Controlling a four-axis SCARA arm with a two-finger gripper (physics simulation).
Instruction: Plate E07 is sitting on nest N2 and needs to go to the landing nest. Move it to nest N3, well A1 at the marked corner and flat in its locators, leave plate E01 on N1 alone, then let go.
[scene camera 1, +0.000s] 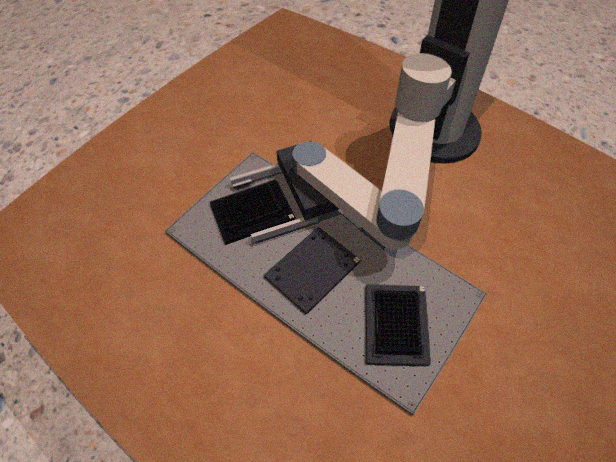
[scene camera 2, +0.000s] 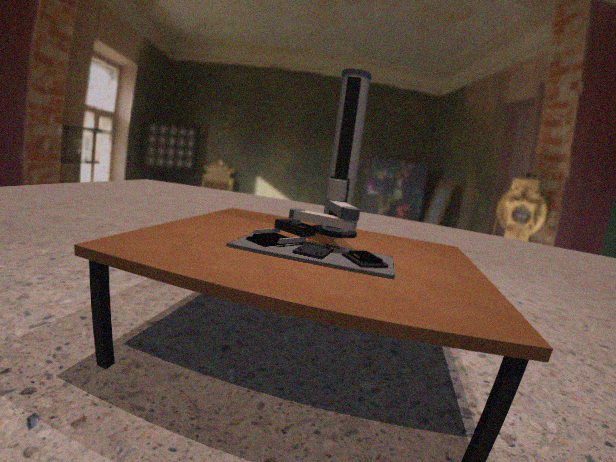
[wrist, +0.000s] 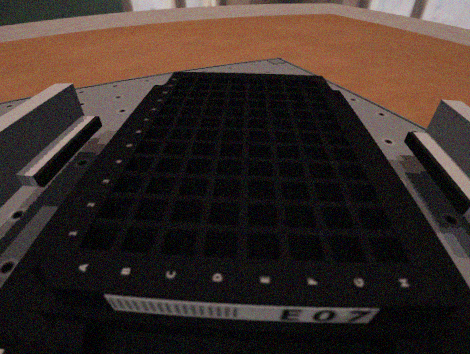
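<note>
Plate E07, black with a grid of wells, sits at the board's left end on nest N2, which it mostly hides. Its label faces the wrist camera, with A1 at the near left corner. My gripper is open and low, one finger beside each long side of the plate, with a gap at both sides. Nest N3, a dark bare plate with small locators and a pale corner mark, lies mid-board. Plate E01 sits on nest N1 at the right; its label is unreadable.
The grey perforated board carries the three nests on the brown table. The arm's column stands behind the board. The arm's elbow hangs near the board's back edge.
</note>
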